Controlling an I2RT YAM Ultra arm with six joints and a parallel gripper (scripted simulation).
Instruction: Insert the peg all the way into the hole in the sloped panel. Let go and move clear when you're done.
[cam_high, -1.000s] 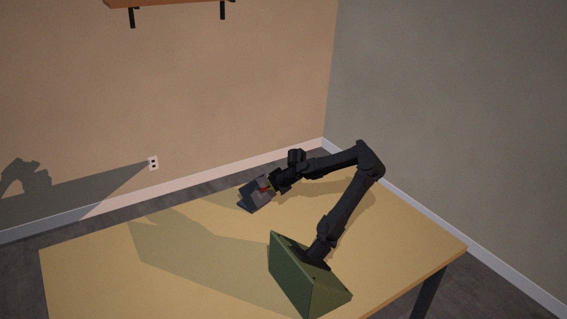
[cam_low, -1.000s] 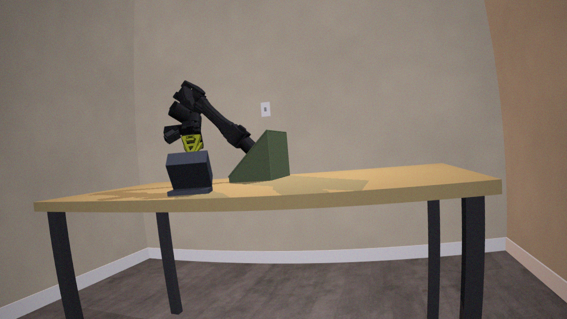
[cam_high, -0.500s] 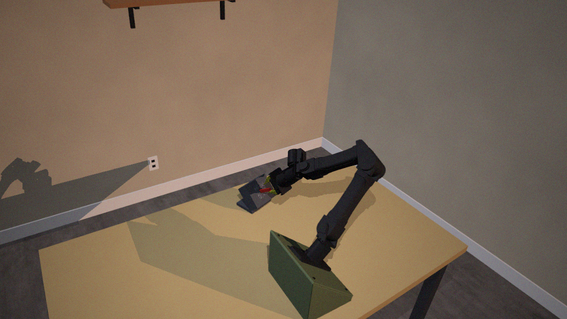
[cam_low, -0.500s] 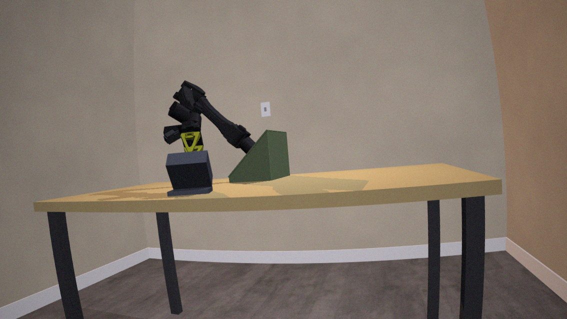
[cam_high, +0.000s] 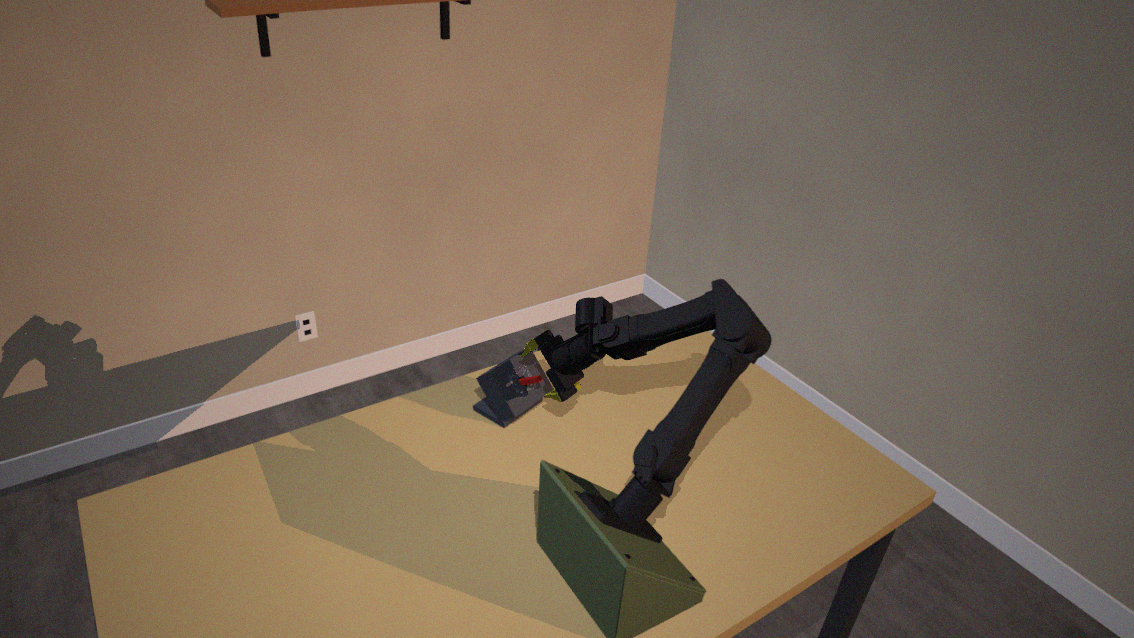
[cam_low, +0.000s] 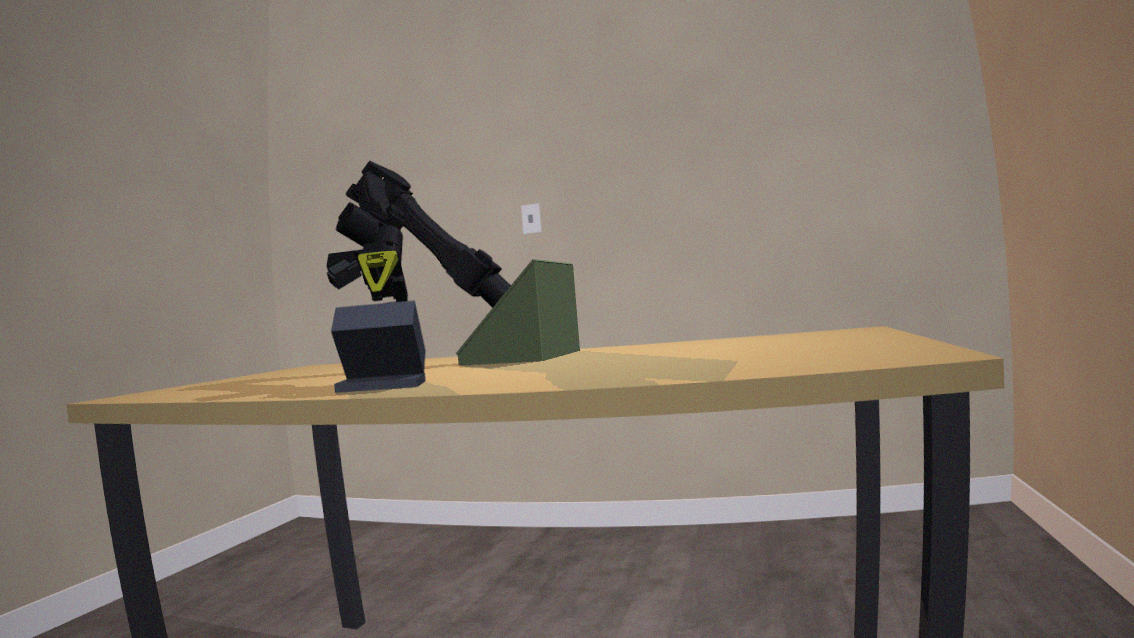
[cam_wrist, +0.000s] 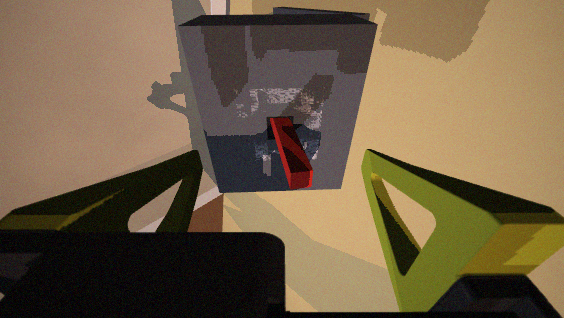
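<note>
Right now the red peg is 30 mm below my hand, 20 mm ahead of it and 10 mm to the left of it.
</note>
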